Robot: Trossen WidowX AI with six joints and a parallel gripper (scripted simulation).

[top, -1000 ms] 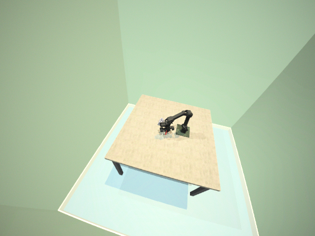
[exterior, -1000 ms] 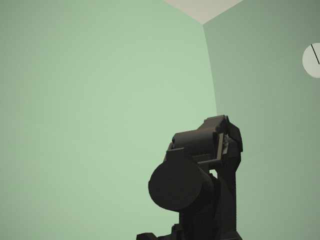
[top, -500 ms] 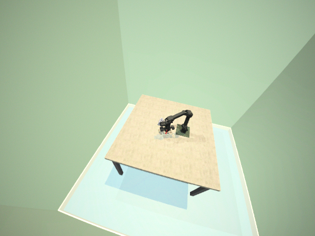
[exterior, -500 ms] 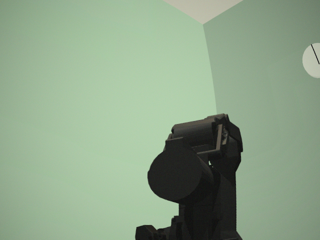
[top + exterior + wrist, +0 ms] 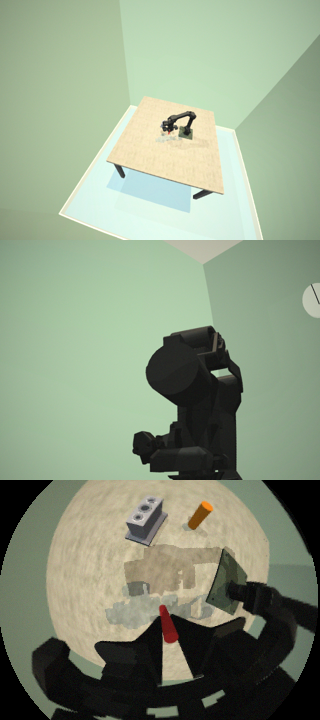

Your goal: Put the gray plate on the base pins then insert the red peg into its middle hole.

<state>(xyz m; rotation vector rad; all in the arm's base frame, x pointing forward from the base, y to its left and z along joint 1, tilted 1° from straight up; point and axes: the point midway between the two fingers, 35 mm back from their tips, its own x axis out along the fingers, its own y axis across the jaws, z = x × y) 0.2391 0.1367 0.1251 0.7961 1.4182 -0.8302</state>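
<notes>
The gray plate is 110 mm ahead of my gripper tip, 180 mm to the right of it and 50 mm below it. Round my gripper tip: red peg: right at my gripper tip; then orange cylinder: 250 mm to the right, 60 mm below.
</notes>
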